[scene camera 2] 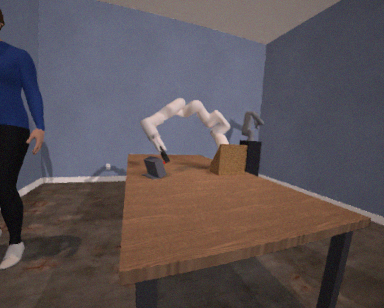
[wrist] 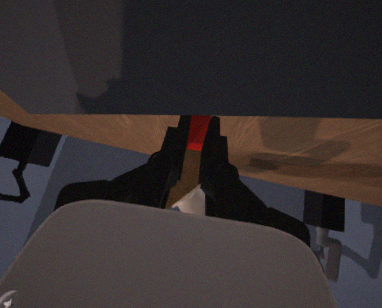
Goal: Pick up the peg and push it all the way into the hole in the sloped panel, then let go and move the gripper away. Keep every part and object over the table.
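Places are measured from the arm's base along level axes (x left, y back, z up), in centimetres.
Pixels of known places: gripper, between the fingertips: [scene camera 2: 167, 161] [wrist: 197, 129]; arm's base, origin of its link: [scene camera 2: 227, 155] [wrist: 186, 193].
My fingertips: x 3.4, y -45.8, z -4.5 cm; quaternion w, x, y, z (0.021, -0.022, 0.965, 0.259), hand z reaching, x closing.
Ahead of a thing's pixels: the offset from my fingertips to its top centre. Level surfaces: height alone.
The red peg {dx +0.1, dy -2.7, dz +1.4 cm} [scene camera 2: 164, 162] [wrist: 198, 133] is between the black fingers of my gripper [scene camera 2: 166, 160] [wrist: 197, 129], which is shut on it. In the wrist view its near end shows between the fingers, and its far part is hidden past the edge of the dark sloped panel {dx +2.1, dy -8.8, dz +3.0 cm} [scene camera 2: 154, 168] [wrist: 250, 60]. The fingertips are at that edge in the wrist view. In the scene view the gripper tilts down beside the grey panel block, on its right. The hole does not show in either view, so how far the peg is in it I cannot tell.
A tan wedge-shaped block [scene camera 2: 232, 160] stands to the right on the wooden table {dz -9.1 cm} [scene camera 2: 215, 215]. A grey arm on a black pedestal [scene camera 2: 253, 157] stands behind it. A person [scene camera 2: 14, 100] in a blue top stands on the floor left of the table.
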